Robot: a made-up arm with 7 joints. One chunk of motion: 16 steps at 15 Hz.
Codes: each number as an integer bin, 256 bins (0 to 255) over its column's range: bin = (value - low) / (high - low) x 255, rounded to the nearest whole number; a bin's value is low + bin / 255 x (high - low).
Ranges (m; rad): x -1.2..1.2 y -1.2..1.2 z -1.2..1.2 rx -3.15..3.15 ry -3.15..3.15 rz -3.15..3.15
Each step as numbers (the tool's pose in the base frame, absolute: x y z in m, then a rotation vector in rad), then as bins.
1 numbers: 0.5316 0.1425 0.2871 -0.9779 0.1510 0.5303
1 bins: 184 143 158 88 134 149
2 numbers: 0.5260 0.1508 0.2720 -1.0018 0.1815 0.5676
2 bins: 183 144 156 87 135 150
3 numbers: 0.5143 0.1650 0.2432 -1.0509 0.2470 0.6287
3 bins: 182 145 153 85 137 153
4 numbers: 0.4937 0.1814 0.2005 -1.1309 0.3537 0.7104
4 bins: 180 147 149 82 142 156
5 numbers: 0.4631 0.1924 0.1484 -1.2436 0.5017 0.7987
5 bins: 177 148 143 77 148 160
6 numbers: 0.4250 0.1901 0.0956 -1.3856 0.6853 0.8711
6 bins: 173 148 138 71 155 163
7 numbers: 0.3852 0.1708 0.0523 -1.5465 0.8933 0.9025
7 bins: 168 146 133 65 164 164
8 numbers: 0.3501 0.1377 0.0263 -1.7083 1.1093 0.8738
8 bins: 165 142 130 58 172 163
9 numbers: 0.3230 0.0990 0.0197 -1.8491 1.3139 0.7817
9 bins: 162 138 130 53 181 159
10 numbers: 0.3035 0.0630 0.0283 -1.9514 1.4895 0.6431
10 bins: 160 134 131 49 188 154
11 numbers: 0.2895 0.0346 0.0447 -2.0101 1.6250 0.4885
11 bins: 158 131 132 46 193 147
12 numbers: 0.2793 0.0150 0.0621 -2.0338 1.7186 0.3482
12 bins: 157 129 134 45 197 142
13 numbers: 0.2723 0.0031 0.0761 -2.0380 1.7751 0.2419
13 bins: 156 128 136 45 199 137
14 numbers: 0.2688 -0.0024 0.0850 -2.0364 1.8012 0.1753
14 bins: 156 127 137 45 200 135
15 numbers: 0.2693 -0.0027 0.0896 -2.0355 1.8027 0.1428
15 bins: 156 127 137 45 200 133
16 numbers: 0.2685 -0.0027 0.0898 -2.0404 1.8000 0.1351
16 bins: 156 127 137 45 200 133
